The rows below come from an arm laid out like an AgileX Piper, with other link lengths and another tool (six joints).
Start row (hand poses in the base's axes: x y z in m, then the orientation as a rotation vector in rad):
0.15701 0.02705 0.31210 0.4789 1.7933 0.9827
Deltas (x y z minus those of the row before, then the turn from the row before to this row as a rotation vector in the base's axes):
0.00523 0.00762 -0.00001 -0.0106 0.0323 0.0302
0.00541 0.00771 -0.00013 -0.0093 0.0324 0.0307
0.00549 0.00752 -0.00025 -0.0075 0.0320 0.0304
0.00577 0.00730 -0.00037 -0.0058 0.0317 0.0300
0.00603 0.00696 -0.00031 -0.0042 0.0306 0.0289
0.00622 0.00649 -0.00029 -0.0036 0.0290 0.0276
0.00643 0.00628 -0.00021 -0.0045 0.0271 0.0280
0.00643 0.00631 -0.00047 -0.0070 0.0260 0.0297
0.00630 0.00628 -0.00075 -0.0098 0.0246 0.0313
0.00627 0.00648 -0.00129 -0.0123 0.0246 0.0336
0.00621 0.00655 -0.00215 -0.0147 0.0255 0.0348
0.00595 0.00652 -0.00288 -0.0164 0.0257 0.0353
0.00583 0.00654 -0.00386 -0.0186 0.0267 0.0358
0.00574 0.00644 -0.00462 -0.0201 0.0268 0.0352
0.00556 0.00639 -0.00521 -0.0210 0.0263 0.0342
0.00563 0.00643 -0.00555 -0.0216 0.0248 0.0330
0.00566 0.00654 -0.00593 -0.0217 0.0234 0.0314
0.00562 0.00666 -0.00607 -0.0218 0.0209 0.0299
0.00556 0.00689 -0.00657 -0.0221 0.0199 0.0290
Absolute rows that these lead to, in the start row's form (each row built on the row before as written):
0.16224 0.03467 0.31209 0.4647 1.8385 0.9908
0.16765 0.04238 0.31196 0.4505 1.8835 1.0003
0.17314 0.04990 0.31171 0.4370 1.9272 1.0111
0.17891 0.05720 0.31134 0.4243 1.9698 1.0232
0.18494 0.06416 0.31103 0.4125 2.0102 1.0362
0.19116 0.07065 0.31074 0.4010 2.0484 1.0489
0.19759 0.07693 0.31053 0.3872 2.0855 1.0608
0.20402 0.08324 0.31006 0.3694 2.1234 1.0708
0.21032 0.08952 0.30931 0.3474 2.1619 1.0784
0.21659 0.09600 0.30802 0.3213 2.2024 1.0842
0.22280 0.10255 0.30587 0.2929 2.2451 1.0876
0.22875 0.10907 0.30299 0.2627 2.2888 1.0889
0.23458 0.11561 0.29913 0.2310 2.3344 1.0875
0.24032 0.12205 0.29451 0.1988 2.3803 1.0835
0.24588 0.12844 0.28930 0.1665 2.4256 1.0773
0.25151 0.13487 0.28375 0.1339 2.4692 1.0690
0.25717 0.14141 0.27782 0.1018 2.5108 1.0590
0.26279 0.14807 0.27175 0.0696 2.5494 1.0472
0.26835 0.15496 0.26518 0.0374 2.5867 1.0338

